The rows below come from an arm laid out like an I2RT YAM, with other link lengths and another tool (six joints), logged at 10 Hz.
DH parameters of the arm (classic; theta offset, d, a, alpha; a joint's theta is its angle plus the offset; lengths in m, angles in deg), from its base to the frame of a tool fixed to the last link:
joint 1: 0 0.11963 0.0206 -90
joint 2: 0 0 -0.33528 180
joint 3: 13.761 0 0.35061 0
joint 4: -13.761 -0.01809 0.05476 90
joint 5: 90 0.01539 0 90
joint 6: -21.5 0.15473 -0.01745 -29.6
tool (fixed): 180 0.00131 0 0
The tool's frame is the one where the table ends.
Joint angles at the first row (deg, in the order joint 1, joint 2, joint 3, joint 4, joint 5, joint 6):
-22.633 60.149 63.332 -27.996 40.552 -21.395
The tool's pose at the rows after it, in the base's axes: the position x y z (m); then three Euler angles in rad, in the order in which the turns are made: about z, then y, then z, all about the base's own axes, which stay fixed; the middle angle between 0 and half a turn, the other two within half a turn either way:
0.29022 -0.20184 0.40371 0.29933 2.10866 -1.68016
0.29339 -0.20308 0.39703 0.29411 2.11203 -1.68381
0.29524 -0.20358 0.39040 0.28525 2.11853 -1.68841
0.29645 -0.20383 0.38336 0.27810 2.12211 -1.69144
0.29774 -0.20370 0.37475 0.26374 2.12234 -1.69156
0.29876 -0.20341 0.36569 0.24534 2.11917 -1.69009
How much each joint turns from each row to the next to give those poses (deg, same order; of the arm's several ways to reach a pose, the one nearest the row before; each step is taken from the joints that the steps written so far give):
0.022 0.432 -1.002 1.152 0.392 -0.072
0.012 0.445 -0.720 0.750 0.013 0.174
-0.006 0.308 -0.636 0.241 -0.109 0.281
0.009 0.101 -0.919 0.561 -0.074 0.103
0.008 -0.001 -1.227 0.844 -0.291 -0.456
-0.006 -0.092 -1.382 1.038 -0.380 -0.871

